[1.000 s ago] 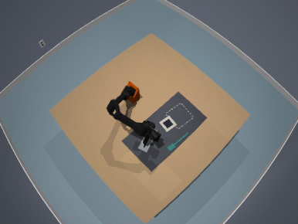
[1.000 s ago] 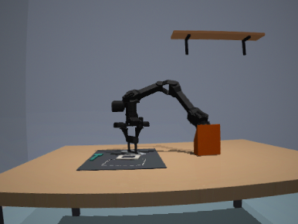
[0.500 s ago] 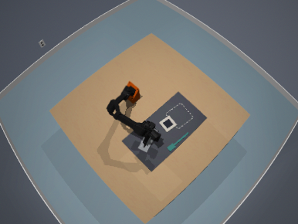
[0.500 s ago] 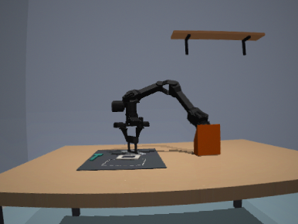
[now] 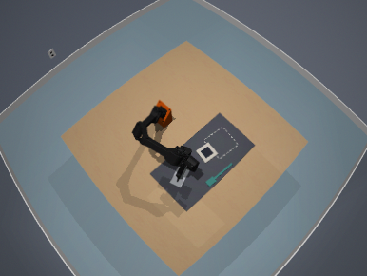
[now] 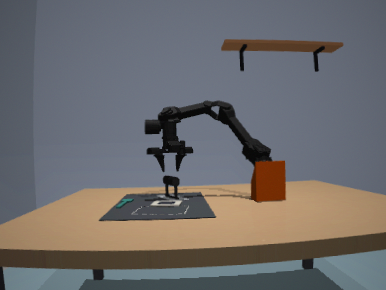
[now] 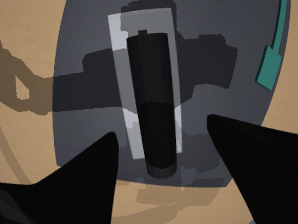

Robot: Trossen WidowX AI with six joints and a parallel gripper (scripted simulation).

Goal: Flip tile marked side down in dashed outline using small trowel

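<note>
Now: the dark mat 5 cm ahead of my gripper tip, 15 cm to the left of it and 13 cm below it. Round my gripper tip: beige tile: 3 cm ahead, 20 cm to the left, 10 cm below; then teal trowel: 18 cm ahead, 12 cm to the left, 10 cm below.
</note>
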